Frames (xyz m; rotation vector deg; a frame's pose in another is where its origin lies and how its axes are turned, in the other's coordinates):
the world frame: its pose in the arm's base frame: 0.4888 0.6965 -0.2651 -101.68 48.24 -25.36
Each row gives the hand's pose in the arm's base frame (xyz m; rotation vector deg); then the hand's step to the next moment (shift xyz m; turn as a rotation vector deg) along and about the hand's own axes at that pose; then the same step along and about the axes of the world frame.
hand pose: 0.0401 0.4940 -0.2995 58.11 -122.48 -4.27
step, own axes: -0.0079 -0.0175 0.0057 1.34 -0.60 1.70
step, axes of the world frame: 0.0146 0.0118 0.0070 0.47 1.29 -1.78
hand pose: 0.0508 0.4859 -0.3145 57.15 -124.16 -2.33
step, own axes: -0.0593 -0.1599 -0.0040 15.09 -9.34 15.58
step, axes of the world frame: 0.1490 0.0472 0.0685 8.46 11.75 -18.66
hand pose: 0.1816 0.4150 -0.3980 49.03 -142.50 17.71
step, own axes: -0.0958 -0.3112 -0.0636 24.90 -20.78 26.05
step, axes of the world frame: 0.3146 -0.0828 0.0653 19.27 19.10 -31.53
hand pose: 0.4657 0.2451 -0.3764 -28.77 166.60 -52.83
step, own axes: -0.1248 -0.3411 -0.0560 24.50 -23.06 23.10
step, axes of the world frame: 0.2577 -0.2512 -0.0746 19.32 15.46 -32.46
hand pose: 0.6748 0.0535 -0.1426 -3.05 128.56 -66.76
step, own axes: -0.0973 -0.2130 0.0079 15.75 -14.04 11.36
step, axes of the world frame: 0.0805 -0.1827 -0.1226 8.99 9.09 -20.26
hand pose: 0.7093 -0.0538 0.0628 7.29 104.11 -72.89
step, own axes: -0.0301 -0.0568 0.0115 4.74 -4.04 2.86
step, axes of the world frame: 0.0080 -0.0500 -0.0413 2.17 2.80 -5.87
